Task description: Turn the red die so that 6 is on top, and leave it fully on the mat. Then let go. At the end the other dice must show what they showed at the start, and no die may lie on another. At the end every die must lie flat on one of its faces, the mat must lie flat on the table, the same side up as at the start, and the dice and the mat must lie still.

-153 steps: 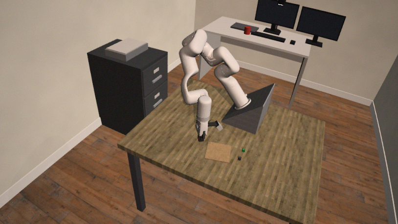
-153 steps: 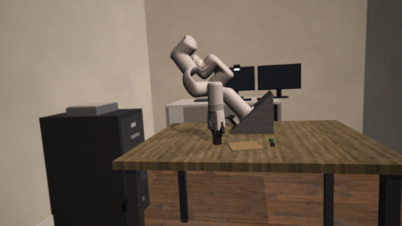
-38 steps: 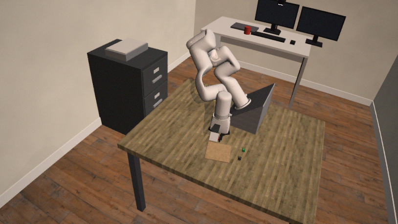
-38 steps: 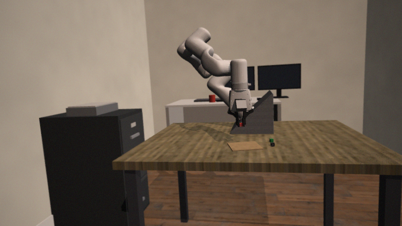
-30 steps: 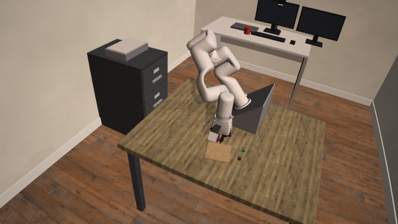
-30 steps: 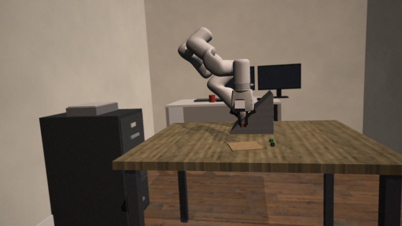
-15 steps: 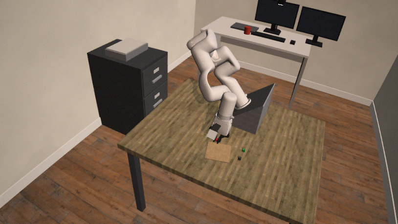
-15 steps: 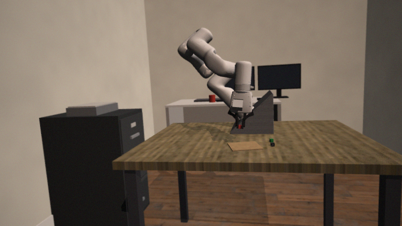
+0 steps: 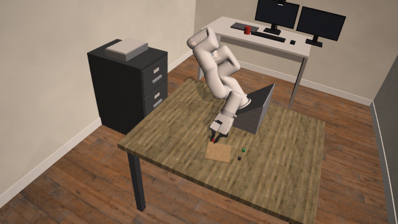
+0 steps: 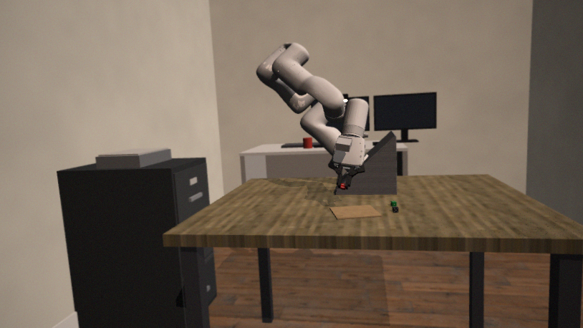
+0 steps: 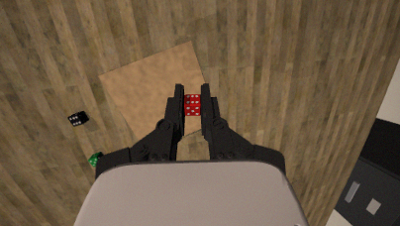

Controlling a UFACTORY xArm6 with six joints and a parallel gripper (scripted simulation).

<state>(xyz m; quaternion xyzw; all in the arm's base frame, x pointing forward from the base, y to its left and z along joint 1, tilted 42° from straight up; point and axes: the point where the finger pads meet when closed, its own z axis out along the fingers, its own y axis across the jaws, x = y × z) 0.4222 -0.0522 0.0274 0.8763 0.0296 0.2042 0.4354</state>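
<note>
My gripper is now 100 mm above the tan mat, 30 mm to the right of it and 10 mm past it. The rest, counted from my hand: red die: 20 mm below; black die: 160 mm to the left, 100 mm below, 10 mm behind; green die: 160 mm to the left, 100 mm below, 90 mm behind.
</note>
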